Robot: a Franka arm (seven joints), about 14 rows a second.
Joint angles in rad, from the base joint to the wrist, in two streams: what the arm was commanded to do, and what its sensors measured. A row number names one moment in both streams.
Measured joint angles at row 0:
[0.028 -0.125 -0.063 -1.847 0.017 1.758 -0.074]
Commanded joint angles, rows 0 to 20:
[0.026 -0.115 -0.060 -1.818 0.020 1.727 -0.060]
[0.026 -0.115 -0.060 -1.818 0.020 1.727 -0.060]
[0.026 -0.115 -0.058 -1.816 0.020 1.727 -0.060]
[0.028 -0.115 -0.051 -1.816 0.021 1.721 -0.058]
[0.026 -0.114 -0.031 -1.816 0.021 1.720 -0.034]
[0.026 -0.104 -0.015 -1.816 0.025 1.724 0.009]
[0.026 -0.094 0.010 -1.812 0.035 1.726 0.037]
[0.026 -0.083 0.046 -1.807 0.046 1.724 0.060]
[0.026 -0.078 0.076 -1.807 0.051 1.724 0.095]
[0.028 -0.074 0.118 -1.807 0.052 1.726 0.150]
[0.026 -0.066 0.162 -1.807 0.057 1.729 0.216]
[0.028 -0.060 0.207 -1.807 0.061 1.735 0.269]
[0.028 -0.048 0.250 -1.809 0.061 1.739 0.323]
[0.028 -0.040 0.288 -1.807 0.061 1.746 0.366]
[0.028 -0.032 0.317 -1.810 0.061 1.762 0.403]
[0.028 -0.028 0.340 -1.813 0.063 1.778 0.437]
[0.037 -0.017 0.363 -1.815 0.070 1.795 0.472]
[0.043 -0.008 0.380 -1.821 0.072 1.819 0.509]
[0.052 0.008 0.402 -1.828 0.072 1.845 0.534]
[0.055 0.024 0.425 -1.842 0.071 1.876 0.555]
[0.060 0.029 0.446 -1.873 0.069 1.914 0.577]
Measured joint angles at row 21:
[0.048 -0.006 0.399 -1.838 0.063 1.836 0.503]
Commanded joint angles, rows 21 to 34:
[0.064 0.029 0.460 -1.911 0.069 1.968 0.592]
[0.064 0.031 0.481 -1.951 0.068 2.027 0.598]
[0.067 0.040 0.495 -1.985 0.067 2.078 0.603]
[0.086 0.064 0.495 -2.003 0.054 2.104 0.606]
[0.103 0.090 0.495 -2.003 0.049 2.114 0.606]
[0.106 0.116 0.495 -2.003 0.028 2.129 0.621]
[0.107 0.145 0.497 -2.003 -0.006 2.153 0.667]
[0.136 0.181 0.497 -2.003 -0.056 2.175 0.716]
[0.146 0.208 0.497 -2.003 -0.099 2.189 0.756]
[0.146 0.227 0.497 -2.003 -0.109 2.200 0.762]
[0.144 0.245 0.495 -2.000 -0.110 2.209 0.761]
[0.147 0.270 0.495 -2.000 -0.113 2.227 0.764]
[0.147 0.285 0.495 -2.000 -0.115 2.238 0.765]
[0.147 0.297 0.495 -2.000 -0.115 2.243 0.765]
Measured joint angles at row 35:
[0.143 0.261 0.496 -2.009 -0.094 2.218 0.734]
